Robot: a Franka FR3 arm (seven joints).
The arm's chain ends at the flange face. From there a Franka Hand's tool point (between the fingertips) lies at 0.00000 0.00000 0.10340 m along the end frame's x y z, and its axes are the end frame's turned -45 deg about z.
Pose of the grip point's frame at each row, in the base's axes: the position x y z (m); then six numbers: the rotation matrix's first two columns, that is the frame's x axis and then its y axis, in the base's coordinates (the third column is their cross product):
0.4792 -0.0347 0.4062 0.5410 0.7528 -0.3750 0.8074 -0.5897 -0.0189
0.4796 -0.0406 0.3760 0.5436 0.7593 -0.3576 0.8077 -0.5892 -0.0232
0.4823 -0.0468 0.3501 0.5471 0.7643 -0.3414 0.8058 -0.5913 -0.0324
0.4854 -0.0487 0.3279 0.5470 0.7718 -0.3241 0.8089 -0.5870 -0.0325
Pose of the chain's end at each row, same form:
0.5035 -0.0045 0.5020 0.9535 0.1153 -0.2785 0.1884 -0.9493 0.2518
0.5032 -0.0120 0.4725 0.9555 0.1203 -0.2693 0.1867 -0.9535 0.2365
0.5057 -0.0202 0.4472 0.9566 0.1223 -0.2643 0.1829 -0.9586 0.2185
0.5077 -0.0234 0.4257 0.9588 0.1307 -0.2522 0.1852 -0.9608 0.2062

